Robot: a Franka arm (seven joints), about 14 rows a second.
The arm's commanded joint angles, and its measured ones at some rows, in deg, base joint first. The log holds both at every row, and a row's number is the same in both.
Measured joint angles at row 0:
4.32 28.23 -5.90 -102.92 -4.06 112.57 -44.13
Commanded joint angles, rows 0 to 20:
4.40 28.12 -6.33 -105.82 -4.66 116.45 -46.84
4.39 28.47 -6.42 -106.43 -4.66 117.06 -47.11
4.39 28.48 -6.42 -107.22 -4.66 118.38 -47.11
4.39 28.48 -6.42 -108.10 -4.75 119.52 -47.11
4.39 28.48 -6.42 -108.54 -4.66 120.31 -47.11
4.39 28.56 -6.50 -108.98 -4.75 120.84 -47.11
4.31 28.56 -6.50 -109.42 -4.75 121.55 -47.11
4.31 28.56 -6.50 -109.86 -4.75 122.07 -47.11
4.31 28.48 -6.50 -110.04 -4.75 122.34 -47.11
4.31 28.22 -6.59 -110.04 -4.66 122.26 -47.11
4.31 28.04 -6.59 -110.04 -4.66 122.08 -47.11
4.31 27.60 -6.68 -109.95 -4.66 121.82 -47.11
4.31 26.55 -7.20 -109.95 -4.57 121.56 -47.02
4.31 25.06 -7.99 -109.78 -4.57 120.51 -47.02
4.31 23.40 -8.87 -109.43 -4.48 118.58 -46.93
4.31 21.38 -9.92 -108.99 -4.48 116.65 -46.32
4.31 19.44 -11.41 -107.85 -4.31 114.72 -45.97
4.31 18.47 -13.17 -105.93 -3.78 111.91 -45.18
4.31 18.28 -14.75 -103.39 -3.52 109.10 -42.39
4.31 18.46 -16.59 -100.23 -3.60 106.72 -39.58
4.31 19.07 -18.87 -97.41 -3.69 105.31 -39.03
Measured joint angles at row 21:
4.04 18.34 -15.57 -102.65 -4.19 109.01 -41.88
